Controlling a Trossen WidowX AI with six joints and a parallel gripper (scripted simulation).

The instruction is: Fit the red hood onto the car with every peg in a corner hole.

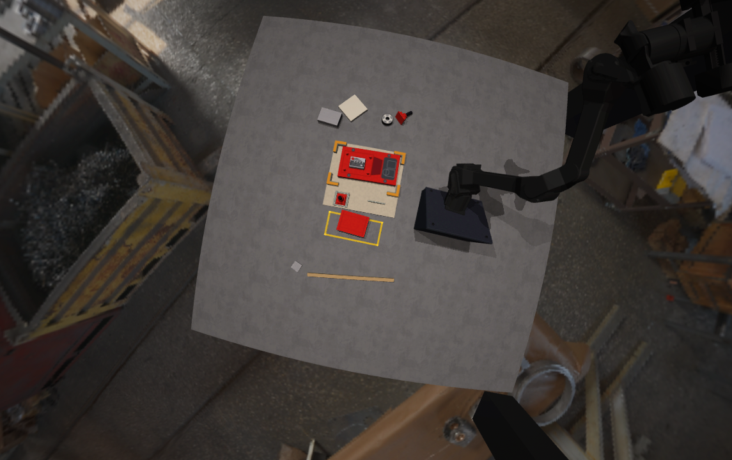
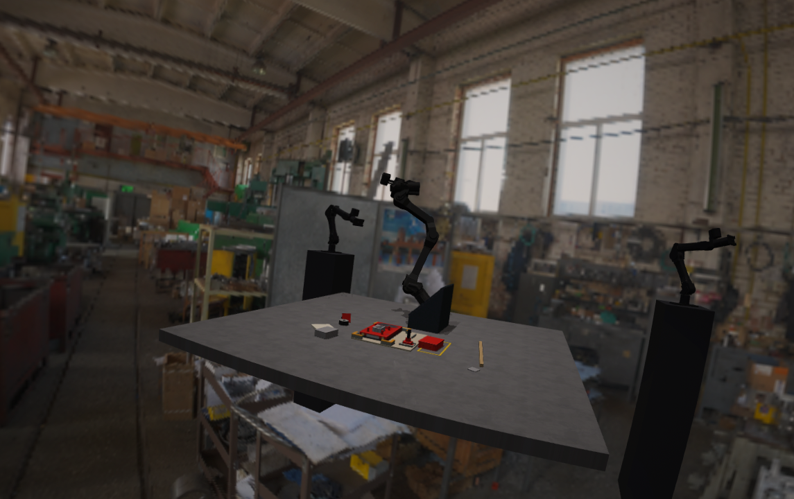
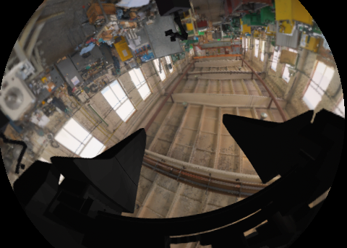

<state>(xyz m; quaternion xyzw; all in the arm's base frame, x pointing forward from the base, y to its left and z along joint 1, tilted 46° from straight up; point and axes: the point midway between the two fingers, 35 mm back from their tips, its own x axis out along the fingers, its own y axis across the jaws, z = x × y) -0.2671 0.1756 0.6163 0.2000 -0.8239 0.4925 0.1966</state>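
Right now my gripper tip is 68 cm above the red hood, 54 cm short of it and 48 cm to the right of it. Also, from my gripper tip: grey engine block 67 cm below, 58 cm ahead, 29 cm to the left; then small wheel 69 cm below, 54 cm ahead, 10 cm to the left; then beige jig plate 68 cm below, 56 cm ahead, 31 cm to the left.
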